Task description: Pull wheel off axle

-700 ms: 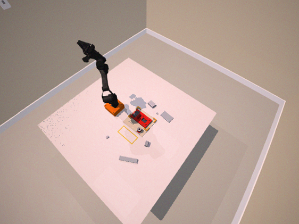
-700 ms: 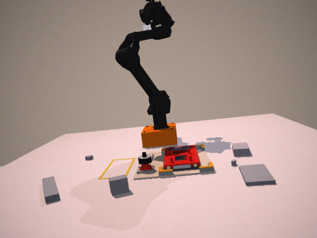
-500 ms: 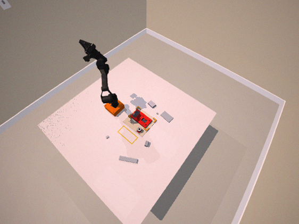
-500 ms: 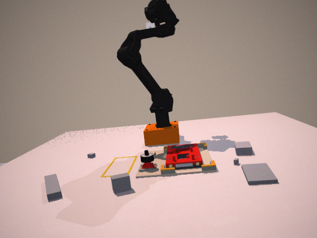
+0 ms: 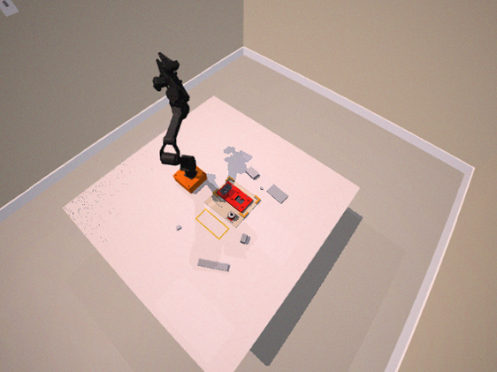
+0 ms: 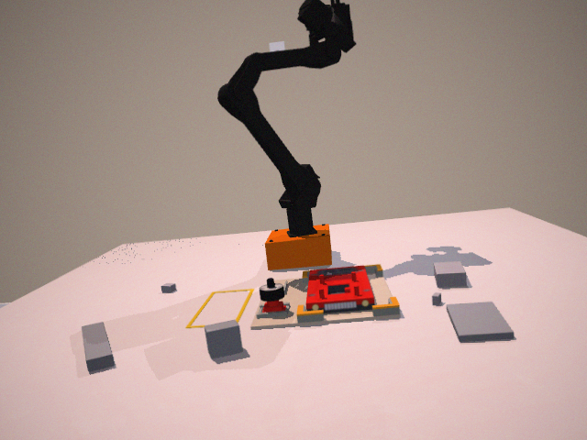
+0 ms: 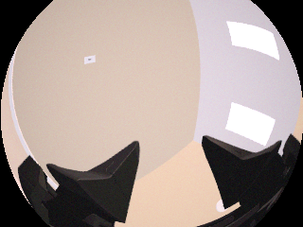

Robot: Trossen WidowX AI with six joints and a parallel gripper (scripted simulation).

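My gripper tip is 530 mm short of the wheel, 290 mm to the left of it and 610 mm above it.
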